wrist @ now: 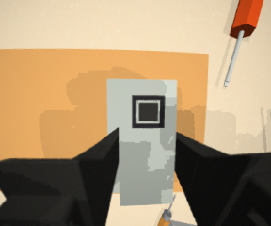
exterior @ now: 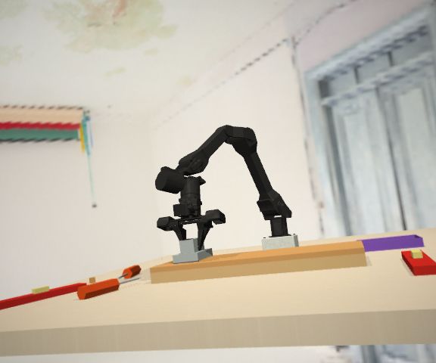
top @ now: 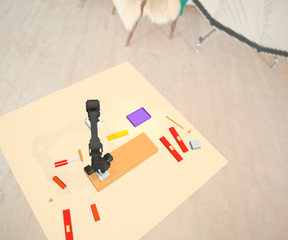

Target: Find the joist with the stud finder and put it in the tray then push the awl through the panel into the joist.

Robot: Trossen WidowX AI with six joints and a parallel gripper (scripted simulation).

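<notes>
Right now my gripper tip is 230 mm past the purple tray, 510 mm to the right of it and 50 mm above it. From my gripper tip the other things lie so: square indicator 20 mm ahead, 30 mm above; then awl 170 mm behind, 50 mm to the right, 60 mm below; then stud finder 10 mm ahead, 20 mm above.
</notes>
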